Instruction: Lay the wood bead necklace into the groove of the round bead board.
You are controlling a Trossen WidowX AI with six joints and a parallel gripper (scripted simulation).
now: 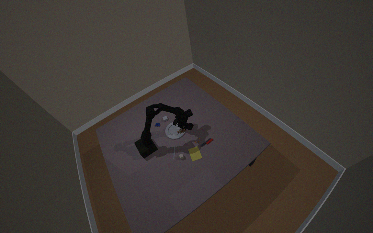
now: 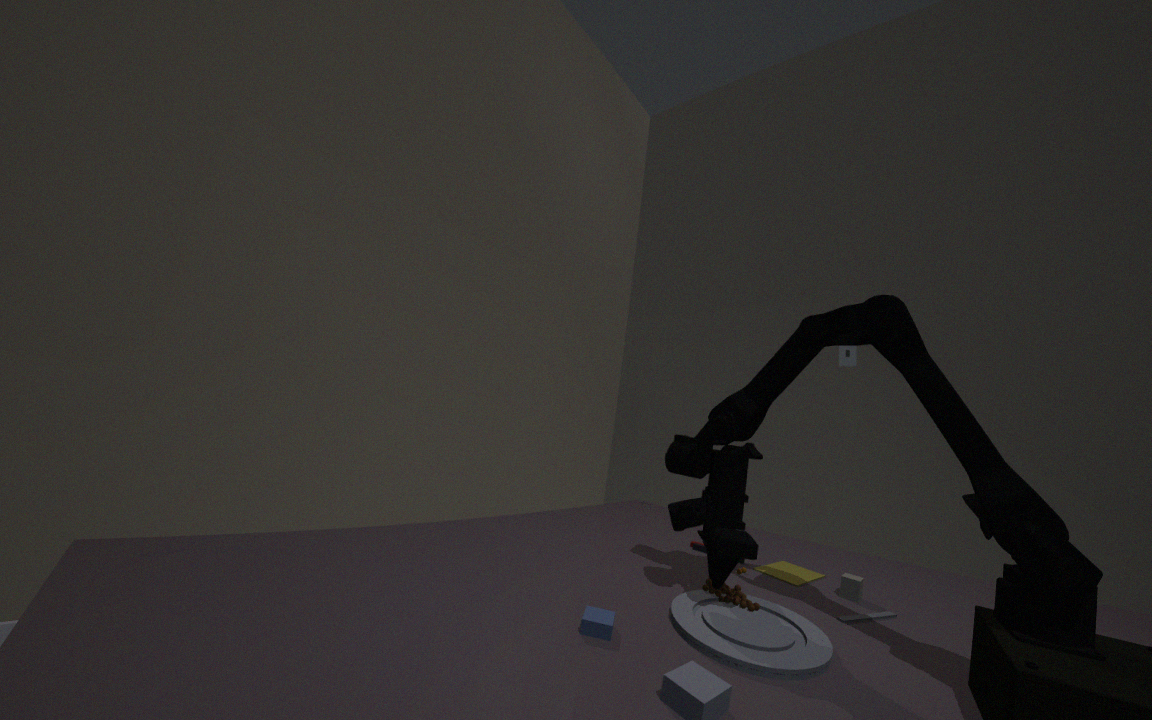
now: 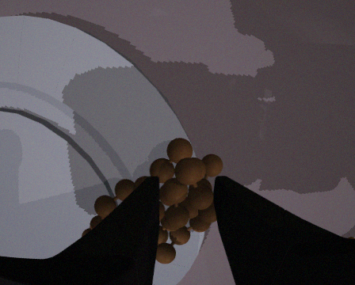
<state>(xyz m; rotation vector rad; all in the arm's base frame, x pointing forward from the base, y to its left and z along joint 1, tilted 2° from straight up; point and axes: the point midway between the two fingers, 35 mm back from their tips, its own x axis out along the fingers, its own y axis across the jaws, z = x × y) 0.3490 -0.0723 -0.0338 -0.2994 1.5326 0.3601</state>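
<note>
Right now the round bead board is 60 mm behind my gripper tip, 70 mm to the left of it and 10 mm below it. Also, from my gripper tip: red-and-black tool (70 mm ahead, 250 mm to the right, 20 mm below); then blue block (80 mm ahead, 210 mm to the left, 10 mm below); then thin stick (220 mm behind, 110 mm to the right, 20 mm below).
</note>
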